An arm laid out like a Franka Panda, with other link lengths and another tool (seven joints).
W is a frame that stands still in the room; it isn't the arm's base.
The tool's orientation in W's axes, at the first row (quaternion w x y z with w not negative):
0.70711, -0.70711, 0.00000, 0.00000
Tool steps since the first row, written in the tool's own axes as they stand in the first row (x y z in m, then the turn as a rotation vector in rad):
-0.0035, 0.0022, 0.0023, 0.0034, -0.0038, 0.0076
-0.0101, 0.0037, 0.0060, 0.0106, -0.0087, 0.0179
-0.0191, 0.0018, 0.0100, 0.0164, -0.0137, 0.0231
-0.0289, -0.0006, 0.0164, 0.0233, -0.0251, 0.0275
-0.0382, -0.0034, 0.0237, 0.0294, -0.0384, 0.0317
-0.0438, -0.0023, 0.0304, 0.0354, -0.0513, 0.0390
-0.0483, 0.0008, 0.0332, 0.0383, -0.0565, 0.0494
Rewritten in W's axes. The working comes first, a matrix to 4 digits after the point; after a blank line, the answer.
The tool's axes in the first row as the columns of a matrix, in W's axes (used below as rounded here):
1.0000, 0.0000, 0.0000
0.0000, 0.0000, 1.0000
0.0000, -1.0000, 0.0000

-0.0035, 0.0023, -0.0022, 0.0034, 0.0076, 0.0038
-0.0101, 0.0060, -0.0037, 0.0106, 0.0179, 0.0087
-0.0191, 0.0100, -0.0018, 0.0164, 0.0231, 0.0137
-0.0289, 0.0164, 0.0006, 0.0233, 0.0275, 0.0251
-0.0382, 0.0237, 0.0034, 0.0294, 0.0317, 0.0384
-0.0438, 0.0304, 0.0023, 0.0354, 0.0390, 0.0513
-0.0483, 0.0332, -0.0008, 0.0383, 0.0494, 0.0565

